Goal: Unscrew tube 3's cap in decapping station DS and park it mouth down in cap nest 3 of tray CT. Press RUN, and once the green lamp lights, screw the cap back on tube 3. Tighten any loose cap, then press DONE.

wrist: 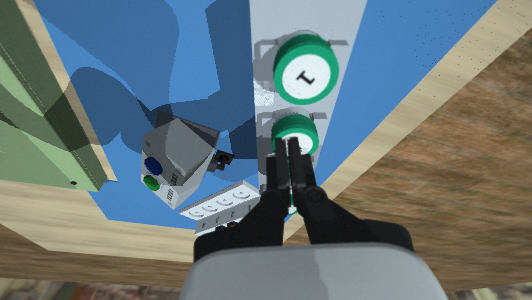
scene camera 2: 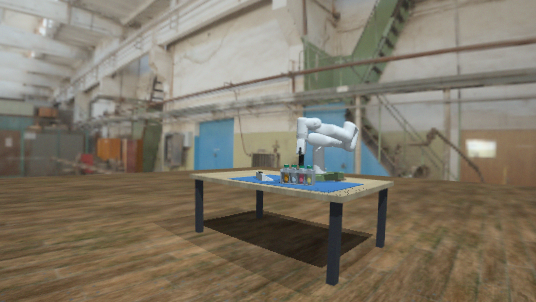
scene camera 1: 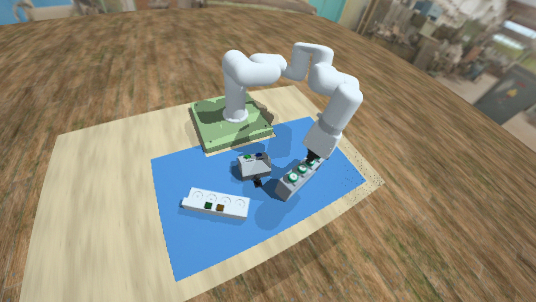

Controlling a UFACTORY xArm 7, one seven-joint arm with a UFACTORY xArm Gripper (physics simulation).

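Places are measured from the arm's base along level axes (x ahead, y left, z up), in millimetres.
Where they show: gripper, fingertip midpoint: (wrist: pixel 287 151) (scene camera 2: pixel 301 165) (scene camera 1: pixel 308 160); arm's base, link origin: (scene camera 2: pixel 318 173) (scene camera 1: pixel 235 114).
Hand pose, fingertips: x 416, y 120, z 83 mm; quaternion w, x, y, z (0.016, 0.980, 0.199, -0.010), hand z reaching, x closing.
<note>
Things, the pixels of their centre, and the offset from my fingertips. "pt": a spot on its surface instead. Level surfaces: height alone.
- second green cap, body centre: (wrist: pixel 294 138) dy +7, dx +3, dz -7 mm
- Cap 1, body centre: (wrist: pixel 304 72) dy +57, dx -11, dz -7 mm
- white tray CT, body centre: (wrist: pixel 220 213) (scene camera 1: pixel 217 201) (scene camera 2: pixel 264 175) dy -347, dx -26, dz -95 mm
- grey box, body centre: (wrist: pixel 175 165) (scene camera 1: pixel 254 163) dy -163, dx -110, dz -79 mm
- green button, body centre: (wrist: pixel 153 182) (scene camera 1: pixel 247 157) dy -181, dx -136, dz -57 mm
- blue button, body centre: (wrist: pixel 155 165) (scene camera 1: pixel 258 155) dy -137, dx -128, dz -57 mm
- dark green square, surface spot: (scene camera 1: pixel 208 205) pt dy -379, dx -13, dz -68 mm
- amber square, surface spot: (scene camera 1: pixel 220 207) pt dy -345, dx +9, dz -68 mm
- small black part, surface spot: (wrist: pixel 223 159) (scene camera 1: pixel 259 182) pt dy -171, dx -44, dz -114 mm
- blue mat, surface height: dz -121 mm
My gripper (scene camera 1: pixel 311 158) (scene camera 2: pixel 301 163) (wrist: pixel 287 151) is shut and empty, pointing down at the grey decapping station (scene camera 1: pixel 285 193) (wrist: pixel 265 15). In the wrist view its fingertips overlap the second green cap (wrist: pixel 295 129); whether they touch it I cannot tell. Cap 1 (wrist: pixel 306 75) sits on its tube. The fingers hide most of the caps beyond; tube 3's cap number is not readable. The white tray CT (scene camera 1: pixel 232 213) (wrist: pixel 201 228) shows bare nest rings. A grey box (scene camera 1: pixel 255 168) (wrist: pixel 185 150) carries a green button (scene camera 1: pixel 247 157) (wrist: pixel 151 183) and a blue button (scene camera 1: pixel 258 155) (wrist: pixel 153 165).
A dark green square (scene camera 1: pixel 208 205) and an amber square (scene camera 1: pixel 220 207) sit on the tray's front. A small black part (scene camera 1: pixel 257 183) (wrist: pixel 223 159) stands beside the box. The green base plate (scene camera 1: pixel 215 135) (wrist: pixel 30 160) lies under the arm. The blue mat (scene camera 1: pixel 200 255) carries the tray, box and station.
</note>
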